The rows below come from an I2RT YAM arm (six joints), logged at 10 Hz.
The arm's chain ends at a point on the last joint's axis. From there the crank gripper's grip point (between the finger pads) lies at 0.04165 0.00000 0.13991 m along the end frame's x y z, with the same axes.
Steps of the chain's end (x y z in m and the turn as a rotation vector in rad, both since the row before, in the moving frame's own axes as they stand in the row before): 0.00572, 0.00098, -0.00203, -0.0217, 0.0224, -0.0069; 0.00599, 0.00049, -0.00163, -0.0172, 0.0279, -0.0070; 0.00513, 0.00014, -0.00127, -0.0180, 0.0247, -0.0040; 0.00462, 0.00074, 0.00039, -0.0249, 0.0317, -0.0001
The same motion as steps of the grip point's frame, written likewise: 0.00885, 0.00371, -0.00303, -0.0217, 0.0224, -0.0069; 0.00988, 0.00258, -0.00286, -0.0172, 0.0279, -0.0070; 0.00858, 0.00248, -0.00236, -0.0180, 0.0247, -0.0040; 0.00903, 0.00420, -0.00104, -0.0249, 0.0317, -0.0001
